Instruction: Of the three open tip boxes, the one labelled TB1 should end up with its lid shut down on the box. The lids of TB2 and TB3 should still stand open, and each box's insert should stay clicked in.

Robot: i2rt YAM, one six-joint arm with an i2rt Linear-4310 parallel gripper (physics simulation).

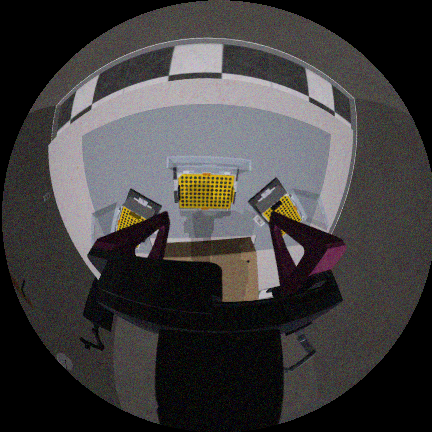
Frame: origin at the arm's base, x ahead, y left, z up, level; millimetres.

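Seen in the pictures: gripper, fingertip midpoint: [219, 216].
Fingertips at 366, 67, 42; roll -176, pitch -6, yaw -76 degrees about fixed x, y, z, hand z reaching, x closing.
Observation:
Offsets run from my fingertips to a thing's middle, as dx, dy, dz. "spot": to the spot under its first point. Level surfaces: height alone.
The middle tip box holds a yellow insert {-50, -1, -171} [206, 191]; its clear lid {spot: +29, +11, -91} [209, 162] stands open along the far edge. A turned box at the left shows its yellow insert {-184, +182, -171} [130, 218] and a clear open lid {spot: -143, +243, -134} [102, 221] on its outer side. A turned box at the right shows its yellow insert {-75, -218, -171} [283, 209] and a clear open lid [311, 204] on its outer side. No label can be read, so I cannot tell which box is TB1. My gripper [219, 216] is open and empty. Its fingertips are spread wider than the middle box and partly cover the two outer boxes.
The boxes stand on a grey-blue mat {dz -235} [207, 127] on a pale table. A brown surface [240, 272] lies near the gripper's base. A small white tag {spot: -132, -181, -233} [258, 220] lies beside the right box. A black and white checkered band [196, 59] runs along the far side.

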